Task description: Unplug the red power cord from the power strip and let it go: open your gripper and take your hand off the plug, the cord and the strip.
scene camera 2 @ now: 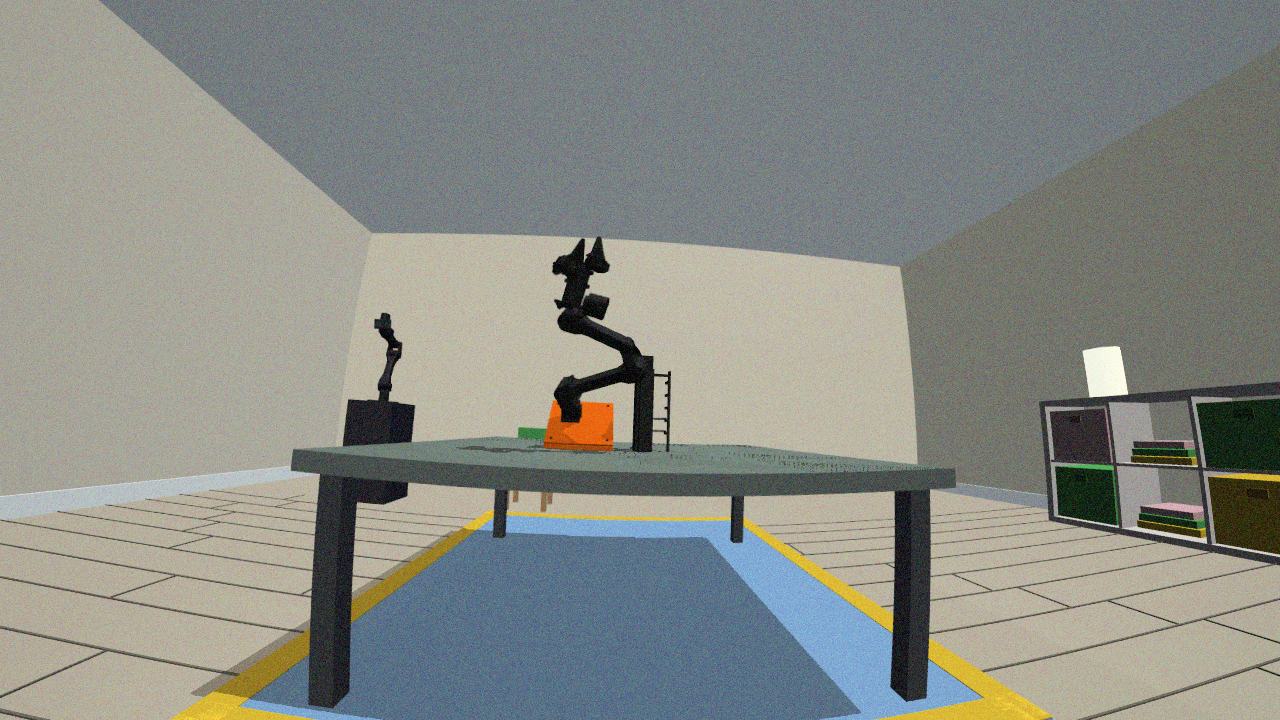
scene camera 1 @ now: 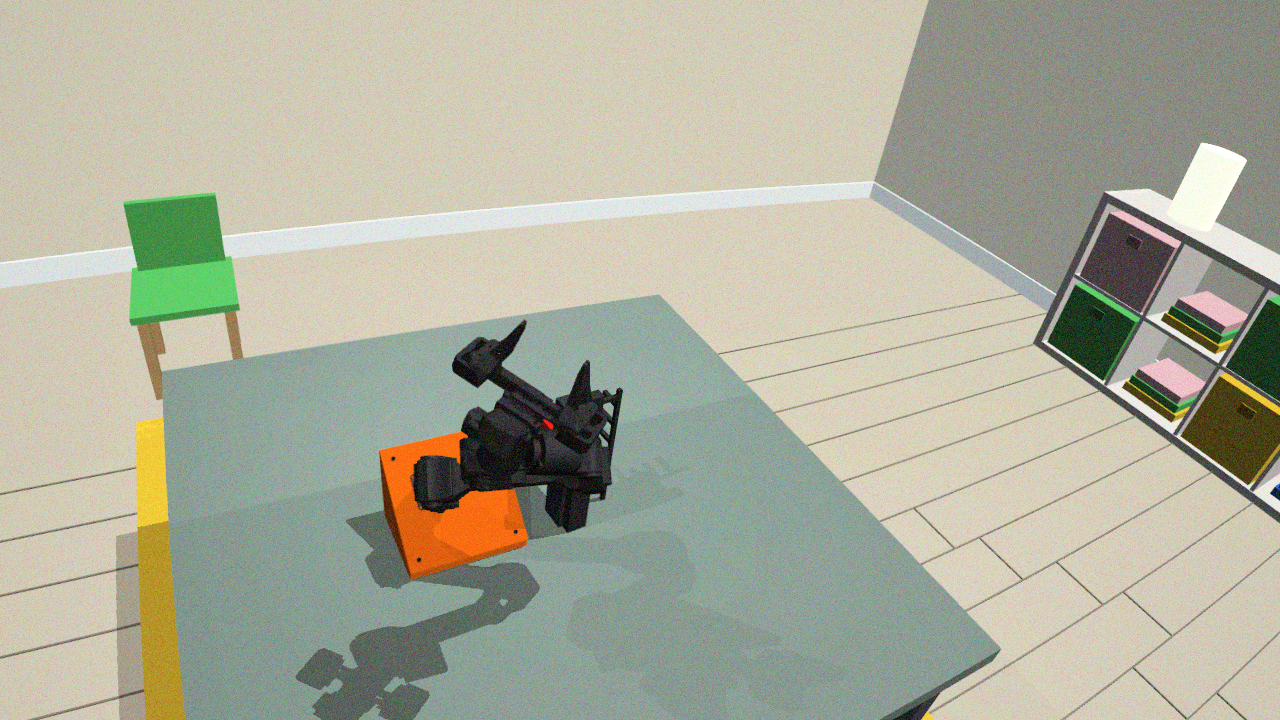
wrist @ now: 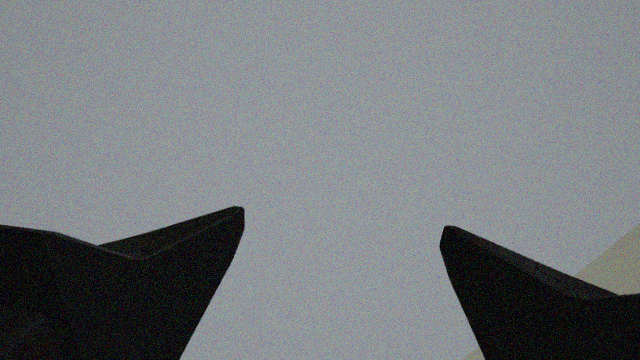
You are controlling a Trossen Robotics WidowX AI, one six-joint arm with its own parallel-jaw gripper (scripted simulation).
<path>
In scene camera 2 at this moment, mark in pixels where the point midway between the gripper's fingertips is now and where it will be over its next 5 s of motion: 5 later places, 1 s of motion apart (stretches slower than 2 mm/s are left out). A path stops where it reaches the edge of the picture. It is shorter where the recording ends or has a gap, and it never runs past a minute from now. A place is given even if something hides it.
My gripper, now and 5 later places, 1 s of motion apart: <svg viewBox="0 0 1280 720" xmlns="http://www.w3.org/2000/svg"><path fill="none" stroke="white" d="M591 237L551 251L626 345L637 401L639 402L638 405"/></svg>
</path>
